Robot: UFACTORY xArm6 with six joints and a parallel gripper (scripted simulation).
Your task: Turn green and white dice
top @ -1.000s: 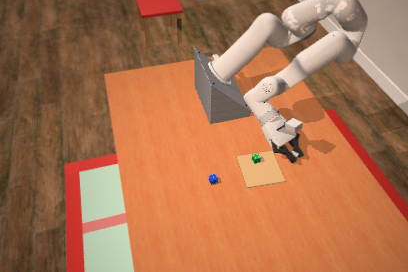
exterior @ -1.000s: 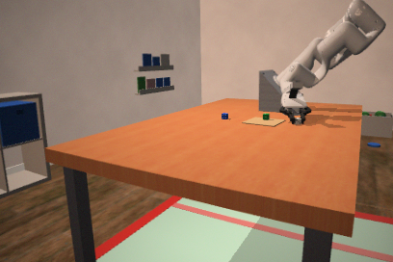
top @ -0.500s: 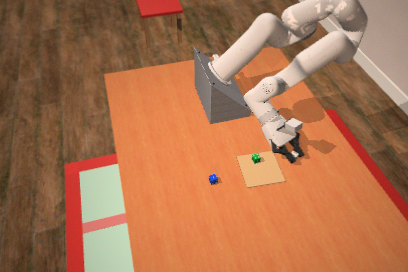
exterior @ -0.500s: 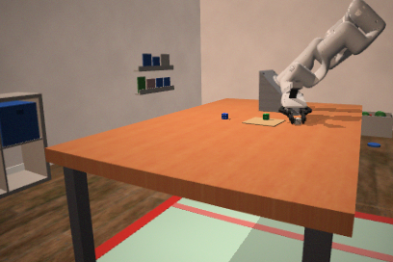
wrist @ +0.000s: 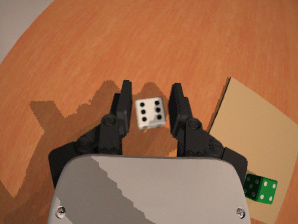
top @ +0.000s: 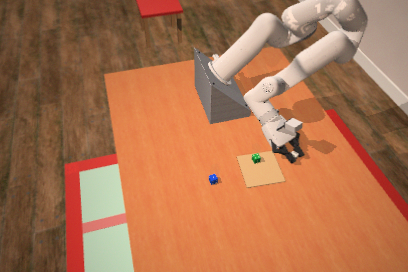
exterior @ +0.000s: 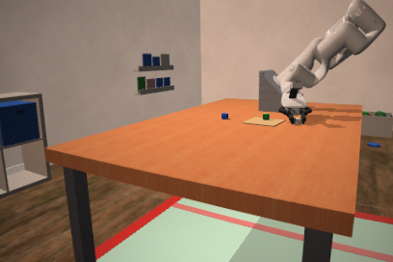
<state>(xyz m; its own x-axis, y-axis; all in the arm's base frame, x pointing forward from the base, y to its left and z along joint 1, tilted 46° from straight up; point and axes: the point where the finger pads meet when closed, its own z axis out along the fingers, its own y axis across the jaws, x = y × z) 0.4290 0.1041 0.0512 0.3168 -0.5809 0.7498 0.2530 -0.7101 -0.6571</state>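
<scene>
The white die lies 10 mm below my hand. The rest, counted from my hand: tan mat: 10 mm behind, 140 mm to the right, 20 mm below; green die: 50 mm behind, 130 mm to the right, 10 mm below; blue die: 30 mm behind, 310 mm to the right, 10 mm below.
</scene>
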